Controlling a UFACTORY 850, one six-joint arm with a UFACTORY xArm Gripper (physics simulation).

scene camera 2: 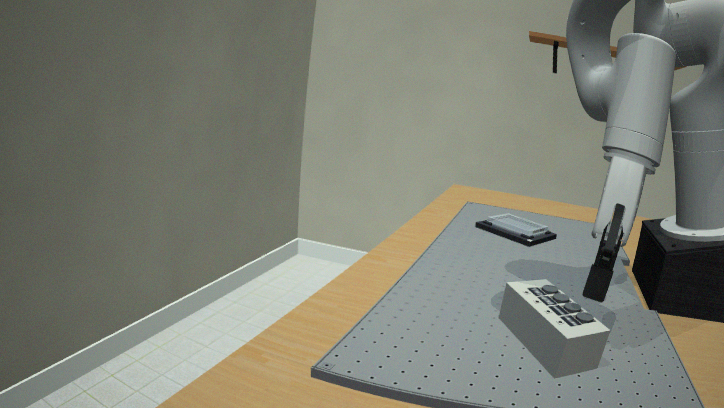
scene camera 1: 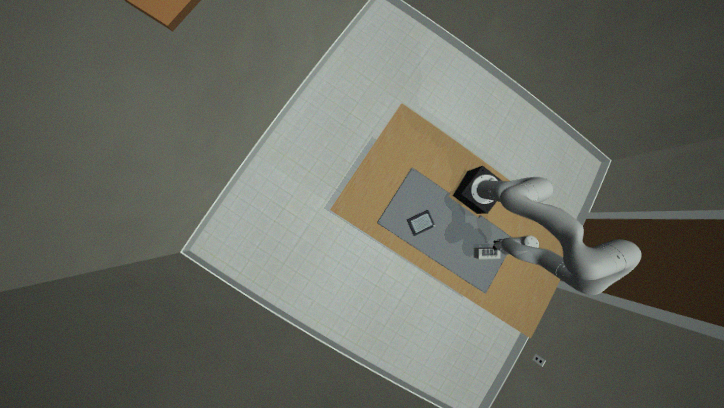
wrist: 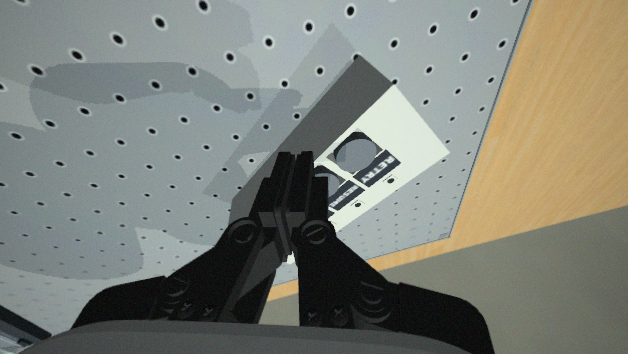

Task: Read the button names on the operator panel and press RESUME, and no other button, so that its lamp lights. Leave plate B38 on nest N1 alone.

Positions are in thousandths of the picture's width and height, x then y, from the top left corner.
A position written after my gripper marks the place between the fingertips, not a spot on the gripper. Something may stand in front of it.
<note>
I see my gripper (scene camera 2: 818, 732), a plate B38 (scene camera 2: 711, 550) and a retry button (wrist: 569, 428).
My gripper is seen too in the wrist view (wrist: 477, 493).
</note>
